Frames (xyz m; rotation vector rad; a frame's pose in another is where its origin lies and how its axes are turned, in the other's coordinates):
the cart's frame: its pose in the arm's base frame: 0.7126 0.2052 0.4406 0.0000 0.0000 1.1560
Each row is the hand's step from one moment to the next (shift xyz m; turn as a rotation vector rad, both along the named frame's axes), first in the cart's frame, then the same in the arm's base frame.
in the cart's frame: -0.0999 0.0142 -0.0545 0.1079 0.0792 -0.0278
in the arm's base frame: -0.0533 -0.0857 -0.0545 -0.0290 0.1307 -0.0278
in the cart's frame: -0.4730 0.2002 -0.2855 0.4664 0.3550 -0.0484
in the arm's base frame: -0.3738 -0.3522 -0.2855 -0.1369 0.5699 -0.0484
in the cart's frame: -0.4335 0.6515 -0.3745 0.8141 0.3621 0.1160
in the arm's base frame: -0.7710 -0.1342 -0.3745 -0.0033 0.8910 0.1160
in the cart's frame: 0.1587 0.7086 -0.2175 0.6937 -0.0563 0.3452
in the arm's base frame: -0.5846 0.4308 -0.2175 0.3311 0.6122 0.3452
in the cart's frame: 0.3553 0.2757 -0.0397 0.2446 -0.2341 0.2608
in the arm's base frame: -0.1091 0.4363 -0.0397 0.3128 0.1295 0.2608
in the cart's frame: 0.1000 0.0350 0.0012 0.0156 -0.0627 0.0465
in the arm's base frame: 0.0083 0.1056 0.0012 0.0637 -0.0110 0.0465
